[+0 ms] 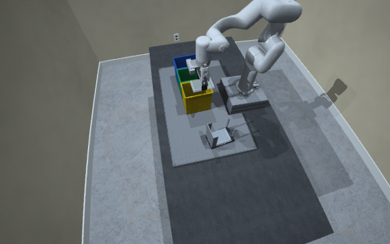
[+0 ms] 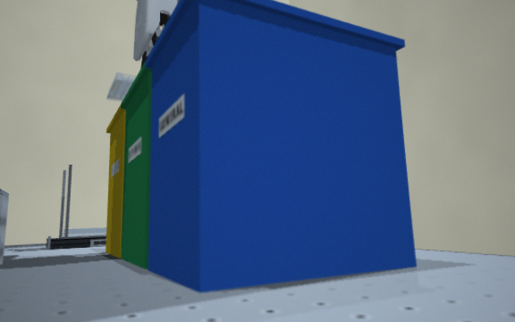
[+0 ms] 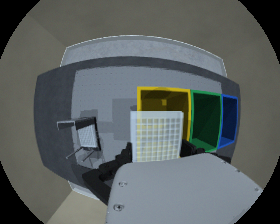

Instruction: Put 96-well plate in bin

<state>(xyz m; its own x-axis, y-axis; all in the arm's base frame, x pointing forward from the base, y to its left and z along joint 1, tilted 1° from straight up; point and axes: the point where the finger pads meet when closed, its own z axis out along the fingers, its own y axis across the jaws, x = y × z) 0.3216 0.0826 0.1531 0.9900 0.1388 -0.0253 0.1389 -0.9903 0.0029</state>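
The green bin lies 5 cm ahead of my hand, 16 cm to the right of it and 16 cm below it. Also, from my hand: yellow bin (3 cm ahead, 3 cm to the right, 16 cm below); blue bin (7 cm ahead, 29 cm to the right, 16 cm below).
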